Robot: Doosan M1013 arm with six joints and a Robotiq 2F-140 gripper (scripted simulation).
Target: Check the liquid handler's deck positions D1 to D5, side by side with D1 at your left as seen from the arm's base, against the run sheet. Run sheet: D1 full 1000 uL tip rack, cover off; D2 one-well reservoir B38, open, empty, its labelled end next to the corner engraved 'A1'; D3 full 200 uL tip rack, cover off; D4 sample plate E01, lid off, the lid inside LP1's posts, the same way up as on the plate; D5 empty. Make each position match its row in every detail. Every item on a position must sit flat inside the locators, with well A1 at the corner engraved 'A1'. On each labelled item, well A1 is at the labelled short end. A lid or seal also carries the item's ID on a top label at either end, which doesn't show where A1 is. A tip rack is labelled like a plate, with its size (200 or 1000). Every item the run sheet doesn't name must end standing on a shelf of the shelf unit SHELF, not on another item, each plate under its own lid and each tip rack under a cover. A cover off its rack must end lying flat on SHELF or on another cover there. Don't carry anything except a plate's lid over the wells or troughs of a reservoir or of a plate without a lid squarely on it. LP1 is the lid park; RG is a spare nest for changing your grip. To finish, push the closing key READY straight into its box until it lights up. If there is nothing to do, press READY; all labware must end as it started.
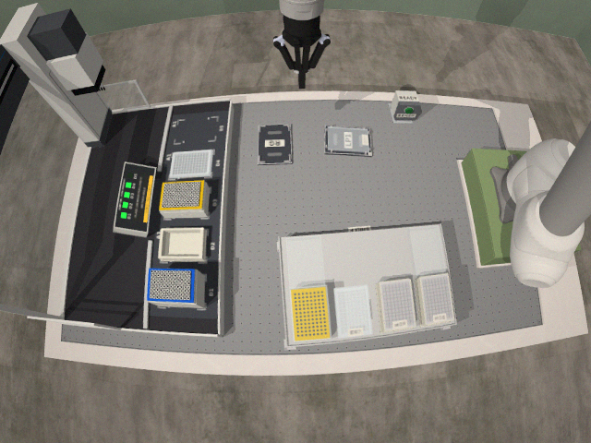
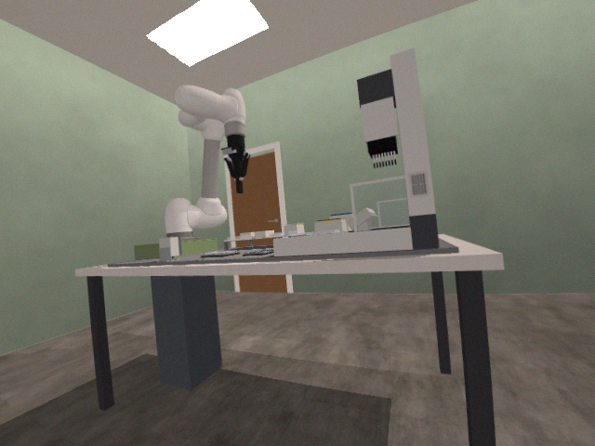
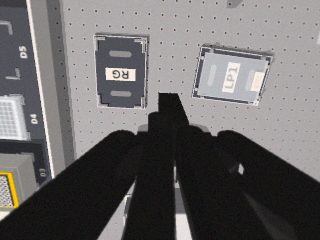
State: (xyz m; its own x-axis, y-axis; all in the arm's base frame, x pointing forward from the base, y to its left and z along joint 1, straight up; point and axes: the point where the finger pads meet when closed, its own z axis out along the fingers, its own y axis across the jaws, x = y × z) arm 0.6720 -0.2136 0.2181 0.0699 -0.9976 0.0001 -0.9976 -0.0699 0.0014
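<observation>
The ready box lies 340 mm behind my hand, 100 mm to the right of it and 240 mm below it. The rest, counted from my hand: yellow-rimmed tip rack 330 mm ahead, 240 mm to the left, 200 mm below; white sample plate 320 mm ahead, 110 mm to the left, 240 mm below; dark spare nest 80 mm ahead, 20 mm to the left, 300 mm below.
</observation>
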